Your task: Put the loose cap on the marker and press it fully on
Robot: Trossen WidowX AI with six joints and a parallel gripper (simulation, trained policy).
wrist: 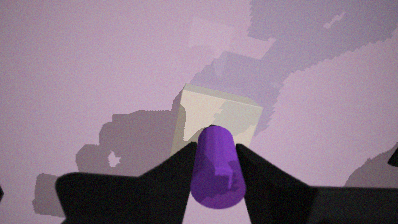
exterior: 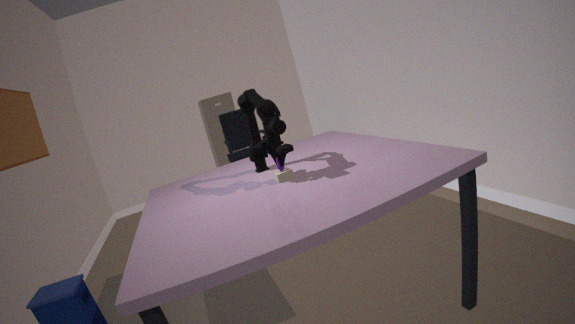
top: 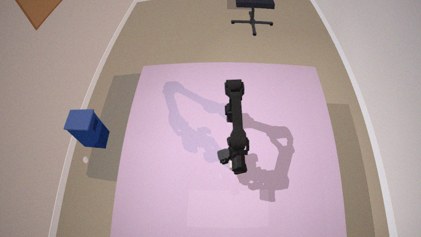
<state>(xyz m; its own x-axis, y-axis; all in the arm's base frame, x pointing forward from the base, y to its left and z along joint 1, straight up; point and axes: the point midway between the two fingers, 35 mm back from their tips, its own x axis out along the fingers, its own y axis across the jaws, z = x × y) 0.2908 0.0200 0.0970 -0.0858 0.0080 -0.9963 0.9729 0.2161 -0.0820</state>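
Now: the purple cap 10 mm above my gripper tip. From my gripper tip the other things lie so: cream holder block: 40 mm below.
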